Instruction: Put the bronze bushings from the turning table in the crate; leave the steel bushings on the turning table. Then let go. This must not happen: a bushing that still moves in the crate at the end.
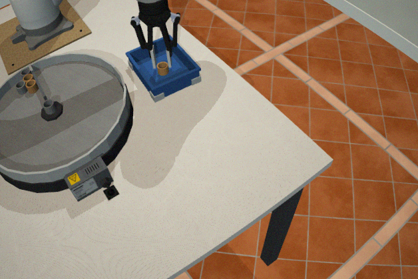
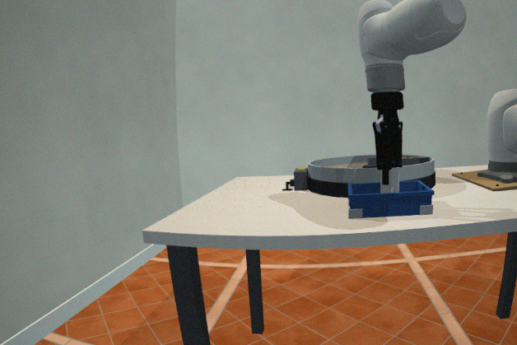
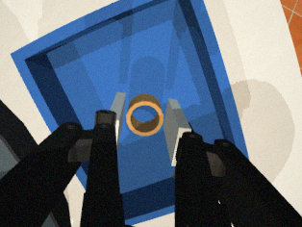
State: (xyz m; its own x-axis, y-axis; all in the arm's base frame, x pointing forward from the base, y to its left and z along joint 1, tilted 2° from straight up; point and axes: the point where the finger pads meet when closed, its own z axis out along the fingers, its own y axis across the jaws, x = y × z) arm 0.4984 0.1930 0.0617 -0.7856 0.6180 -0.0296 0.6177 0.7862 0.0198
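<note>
My gripper is now 3 cm above the crate.
</note>
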